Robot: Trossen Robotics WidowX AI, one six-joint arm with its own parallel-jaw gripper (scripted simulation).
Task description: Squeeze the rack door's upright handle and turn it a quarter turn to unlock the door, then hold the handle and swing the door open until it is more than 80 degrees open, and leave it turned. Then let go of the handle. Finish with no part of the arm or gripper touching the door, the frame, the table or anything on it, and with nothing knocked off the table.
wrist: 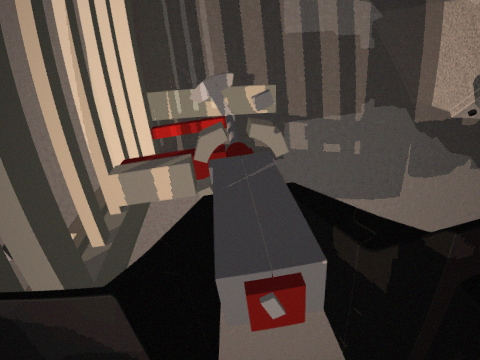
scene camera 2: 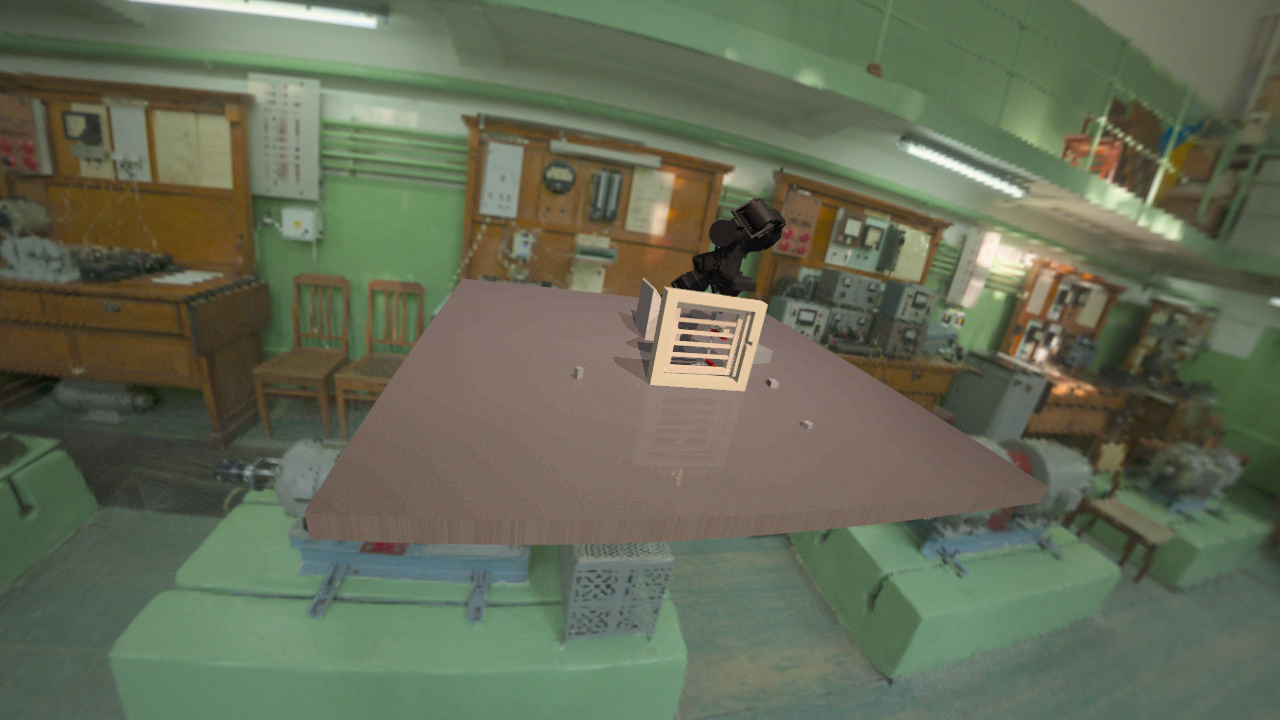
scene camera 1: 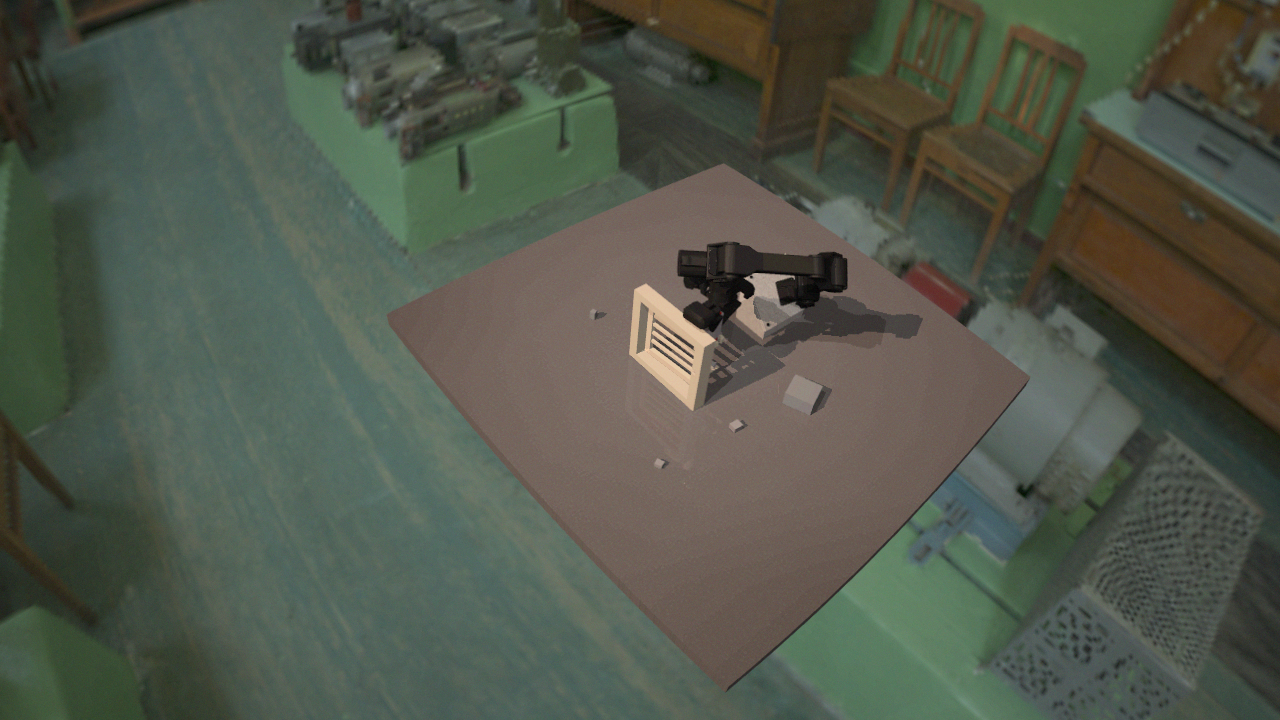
Scene:
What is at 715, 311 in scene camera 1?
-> My gripper.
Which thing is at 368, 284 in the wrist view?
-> My gripper.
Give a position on a grey block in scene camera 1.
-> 802, 394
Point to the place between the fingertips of my gripper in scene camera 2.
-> At 717, 311

